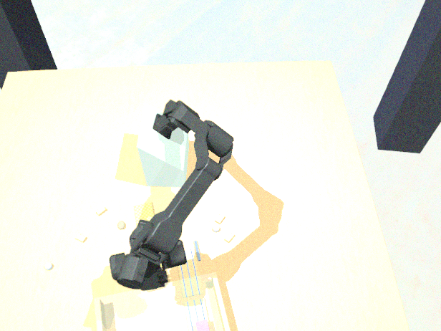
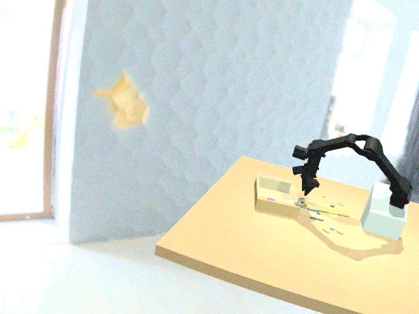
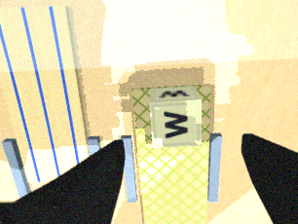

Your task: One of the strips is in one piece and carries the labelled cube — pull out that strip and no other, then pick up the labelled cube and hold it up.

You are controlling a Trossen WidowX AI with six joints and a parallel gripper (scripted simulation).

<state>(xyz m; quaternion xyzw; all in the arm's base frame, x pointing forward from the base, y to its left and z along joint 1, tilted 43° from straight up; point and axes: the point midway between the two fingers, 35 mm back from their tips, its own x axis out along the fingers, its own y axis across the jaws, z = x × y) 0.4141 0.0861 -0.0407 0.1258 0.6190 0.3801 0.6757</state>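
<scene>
The white labelled cube is 4 cm below my gripper tip. Round my gripper tip: yellow-green cross-hatched strip: 11 cm behind, 4 cm to the right, 6 cm below.
</scene>
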